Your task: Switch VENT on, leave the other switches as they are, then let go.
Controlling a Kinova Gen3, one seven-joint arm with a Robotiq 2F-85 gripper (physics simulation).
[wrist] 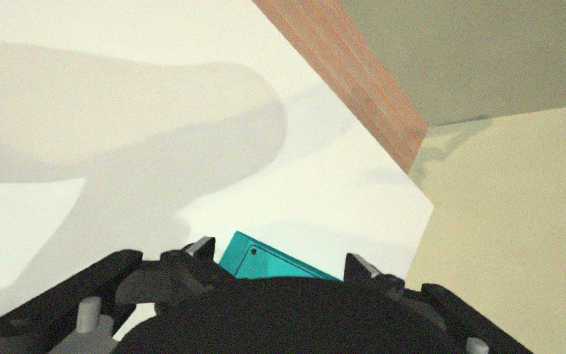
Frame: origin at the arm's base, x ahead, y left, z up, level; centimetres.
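Seen in the pictures: gripper, fingertip midpoint: [279, 259].
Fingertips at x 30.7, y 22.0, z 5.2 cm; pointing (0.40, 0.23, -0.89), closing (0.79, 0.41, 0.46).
Note:
A point is followed by its place in that frame.
A teal box-like panel [280, 265] @[x 40.6, y 20.8, z -8.4 cm] shows in part at the bottom middle of the wrist view, beyond the gripper's body. One corner with a small dark screw and a thin dark outline is visible; the rest is hidden behind the gripper. No switch and no VENT label can be seen on the part that shows. My gripper [279, 259] @[x 30.7, y 22.0, z 5.2 cm] is open, its two fingertips wide apart at either side of the teal panel's visible corner in the view, with nothing between them. How far the fingers are above the panel I cannot tell.
The panel lies on a white table top [320, 200] @[x 46.8, y 33.6, z -16.1 cm] crossed by broad soft shadows. A reddish wooden strip [350, 80] runs along the table's far edge. Beyond it are a grey-green wall [475, 55] and a yellowish surface [500, 200] at the right.

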